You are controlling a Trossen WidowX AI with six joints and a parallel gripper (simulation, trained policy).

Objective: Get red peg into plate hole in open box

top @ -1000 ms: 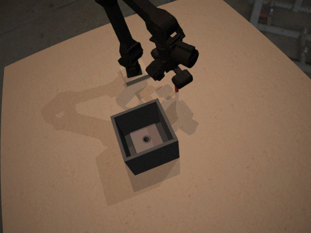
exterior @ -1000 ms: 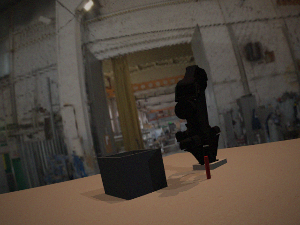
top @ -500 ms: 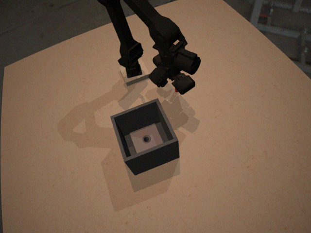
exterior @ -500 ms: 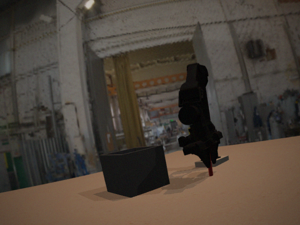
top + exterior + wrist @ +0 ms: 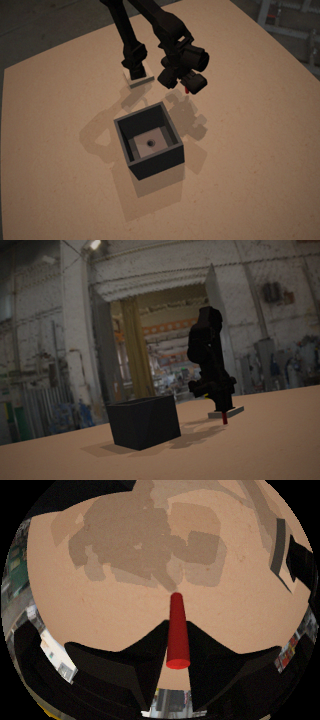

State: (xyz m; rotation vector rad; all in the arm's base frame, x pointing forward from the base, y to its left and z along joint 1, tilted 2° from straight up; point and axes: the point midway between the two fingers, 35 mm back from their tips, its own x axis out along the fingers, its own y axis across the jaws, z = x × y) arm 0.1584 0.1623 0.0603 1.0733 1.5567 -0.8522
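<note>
The plate is 190 mm ahead of my gripper tip, 180 mm to the right of it and 10 mm below it. From my gripper tip the other things lie so: red peg 10 mm to the right.
</note>
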